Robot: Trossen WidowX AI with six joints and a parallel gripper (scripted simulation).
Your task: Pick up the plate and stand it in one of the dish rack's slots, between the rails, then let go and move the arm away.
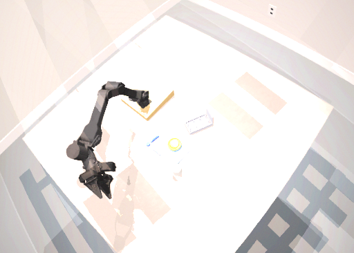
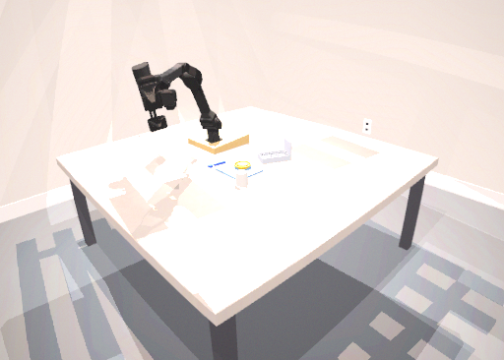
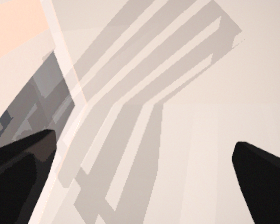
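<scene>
Now: gripper tip 390 mm to the right of the small yellow plate, 310 mm above it and 140 mm past it. Also, from my gripper tip: light blue mat: 370 mm to the left, 330 mm below, 130 mm behind; then small white cup: 310 mm to the left, 310 mm below, 20 mm behind; then blue pen-like stick: 330 mm below, 320 mm to the left, 230 mm behind.
</scene>
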